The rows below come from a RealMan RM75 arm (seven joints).
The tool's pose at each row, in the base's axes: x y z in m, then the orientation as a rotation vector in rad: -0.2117 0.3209 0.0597 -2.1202 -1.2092 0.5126; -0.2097 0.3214 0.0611 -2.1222 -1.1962 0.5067; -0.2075 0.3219 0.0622 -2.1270 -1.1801 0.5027; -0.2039 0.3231 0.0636 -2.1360 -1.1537 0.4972; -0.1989 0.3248 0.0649 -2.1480 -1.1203 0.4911; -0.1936 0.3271 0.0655 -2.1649 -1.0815 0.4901; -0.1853 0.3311 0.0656 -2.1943 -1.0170 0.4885; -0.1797 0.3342 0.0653 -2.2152 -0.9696 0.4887; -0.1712 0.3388 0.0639 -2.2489 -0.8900 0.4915
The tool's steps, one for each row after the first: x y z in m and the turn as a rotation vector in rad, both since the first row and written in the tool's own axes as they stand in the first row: 0.0014 0.0001 -0.0021 0.0031 0.0092 0.0063; 0.0029 0.0005 -0.0040 0.0058 0.0179 0.0163; 0.0057 0.0013 -0.0068 0.0093 0.0312 0.0335; 0.0097 0.0028 -0.0102 0.0132 0.0471 0.0559; 0.0143 0.0048 -0.0131 0.0163 0.0608 0.0851; 0.0219 0.0084 -0.0169 0.0193 0.0825 0.1347; 0.0274 0.0109 -0.0190 0.0216 0.0973 0.1714; 0.0357 0.0154 -0.0216 0.0256 0.1197 0.2335
